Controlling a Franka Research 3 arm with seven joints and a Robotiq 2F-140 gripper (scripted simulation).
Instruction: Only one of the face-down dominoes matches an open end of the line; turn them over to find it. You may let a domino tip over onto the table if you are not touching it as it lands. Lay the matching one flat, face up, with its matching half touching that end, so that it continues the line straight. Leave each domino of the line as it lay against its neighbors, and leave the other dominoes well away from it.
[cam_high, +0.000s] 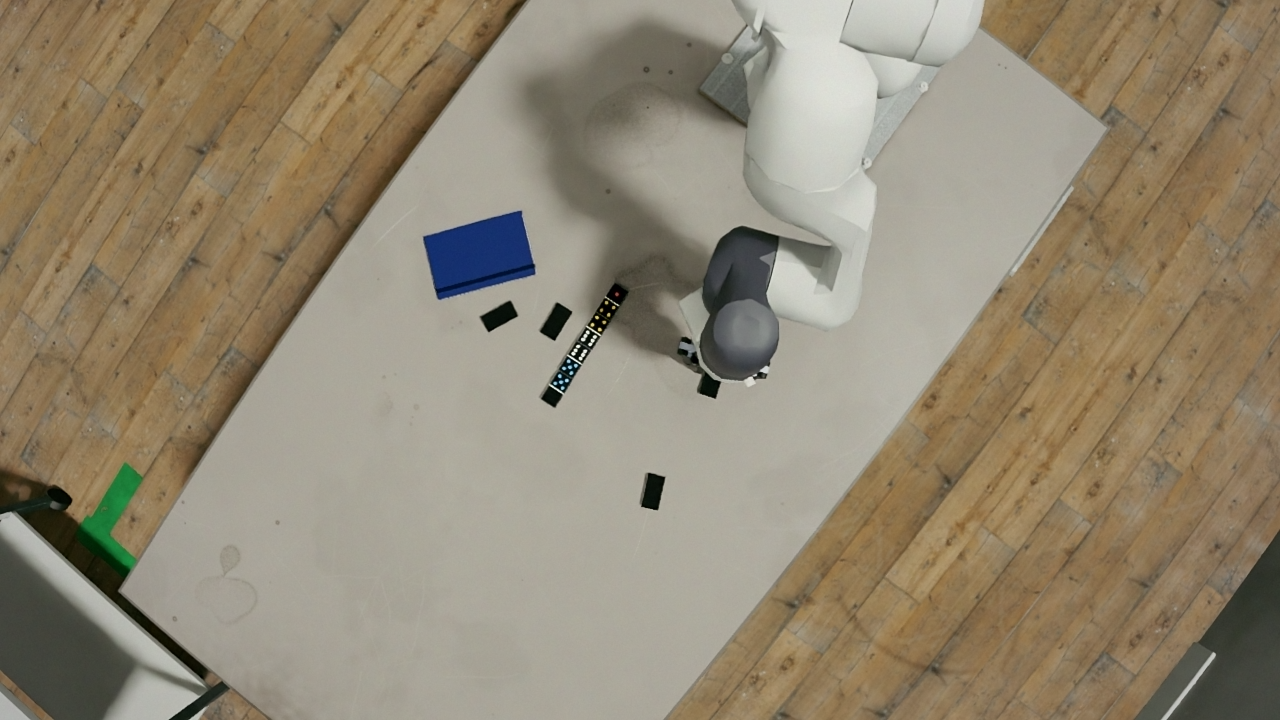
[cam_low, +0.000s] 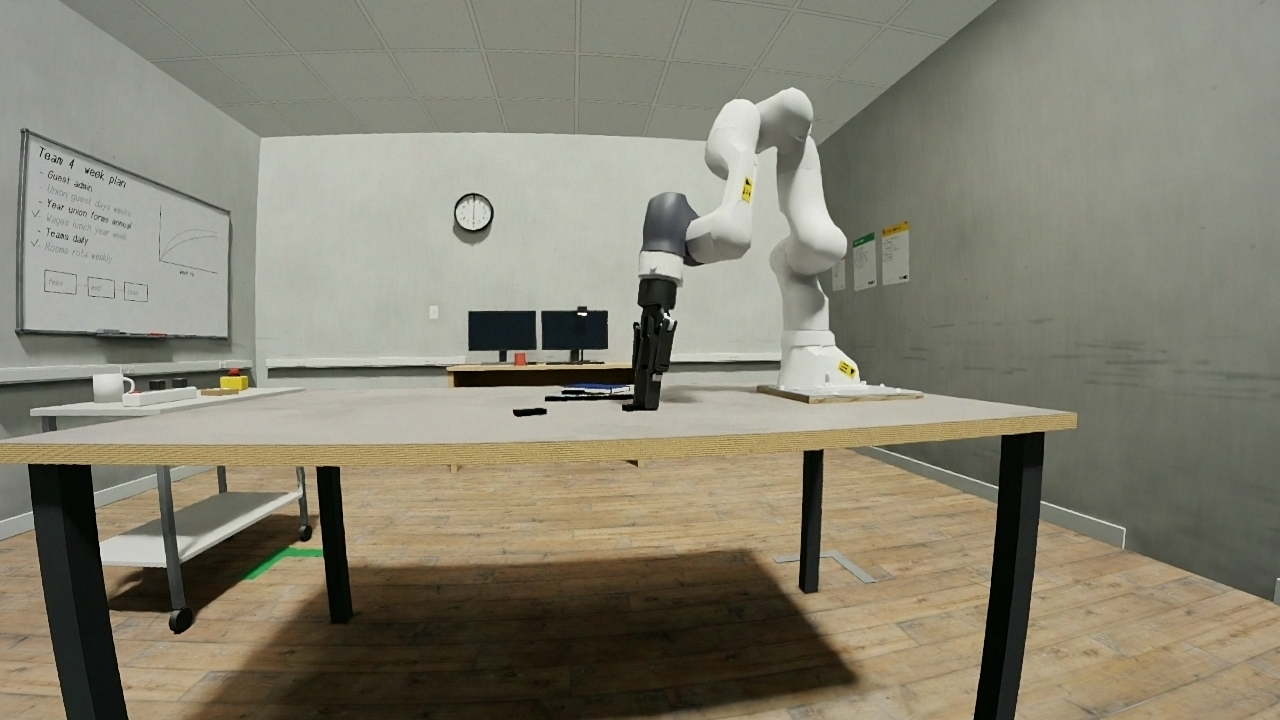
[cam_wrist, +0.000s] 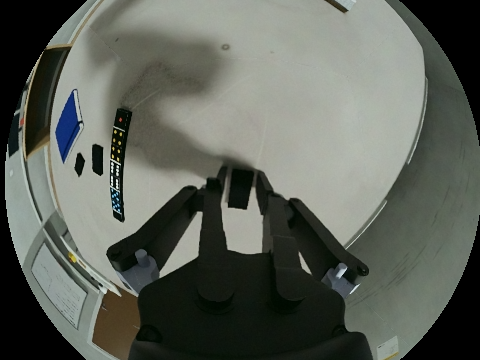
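Right now the domino is 2 cm ahead of my hand, 1 cm to the left of it and 3 cm below it. The rest, counted from my hand: blue book (9 cm ahead, 41 cm to the right, 3 cm below).
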